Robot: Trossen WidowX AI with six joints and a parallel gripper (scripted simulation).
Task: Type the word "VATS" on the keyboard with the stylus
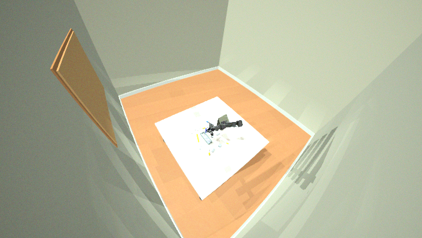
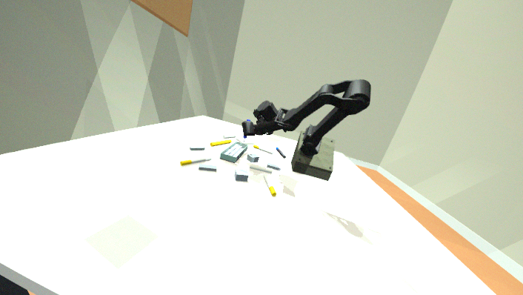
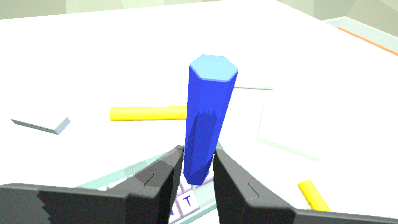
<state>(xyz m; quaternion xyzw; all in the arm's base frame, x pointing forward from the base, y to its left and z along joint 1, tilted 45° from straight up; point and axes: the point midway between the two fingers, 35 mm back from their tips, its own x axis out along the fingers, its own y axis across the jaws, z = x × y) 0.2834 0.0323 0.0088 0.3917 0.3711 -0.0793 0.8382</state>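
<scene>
The keyboard is 90 mm below my gripper tip, 50 mm to the left of it and 20 mm ahead of it. Also, from my gripper tip: blue stylus 20 mm below; then yellow bar 120 mm ahead, 100 mm below, 10 mm to the right; then dark pen 190 mm to the right, 170 mm behind, 100 mm below.
</scene>
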